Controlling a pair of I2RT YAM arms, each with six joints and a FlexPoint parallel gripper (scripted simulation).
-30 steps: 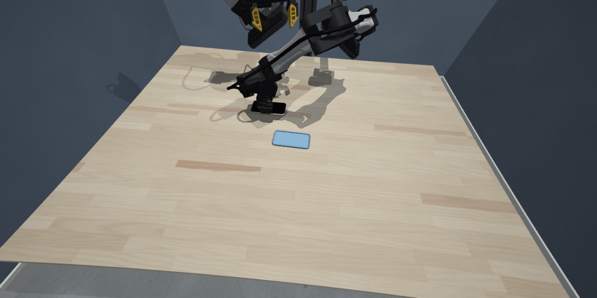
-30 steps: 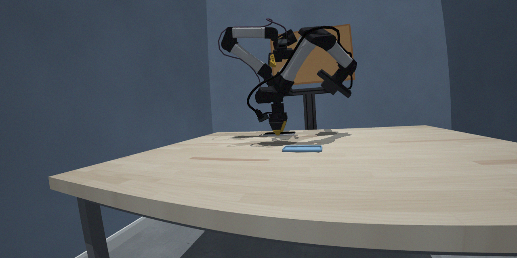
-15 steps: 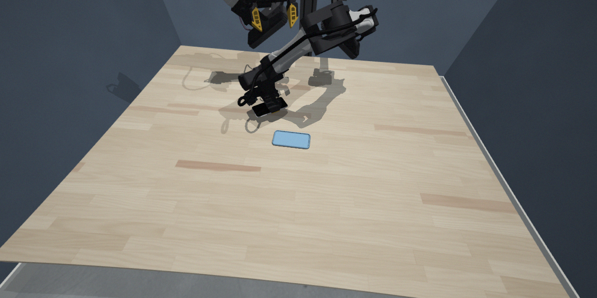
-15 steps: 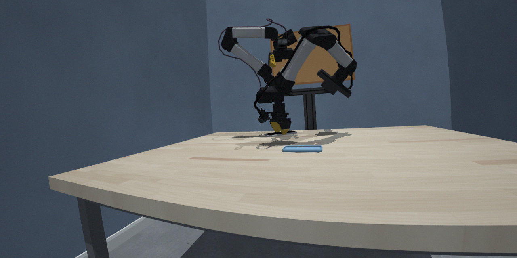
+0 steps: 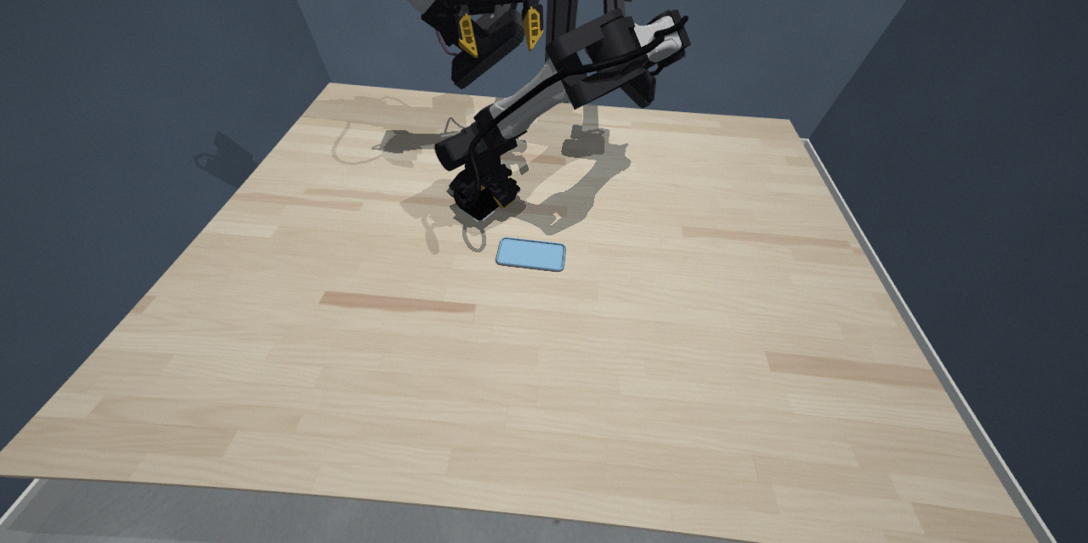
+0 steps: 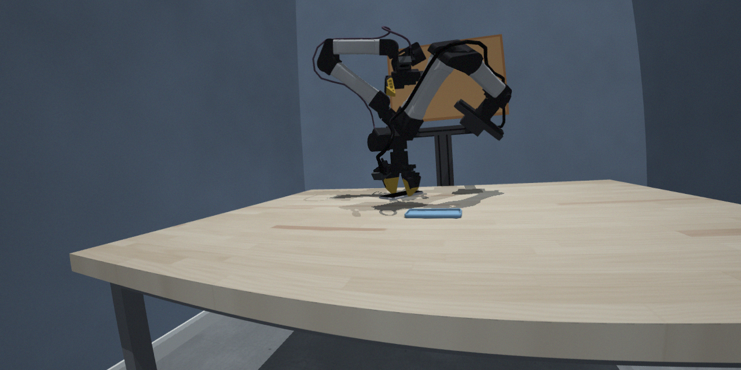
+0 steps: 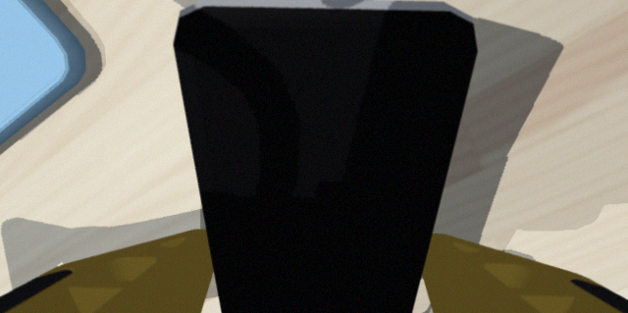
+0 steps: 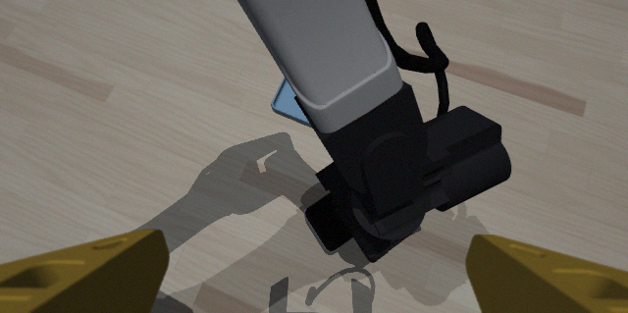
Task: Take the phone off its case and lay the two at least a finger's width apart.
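Observation:
Right now my left hand is 10 mm above the black phone.

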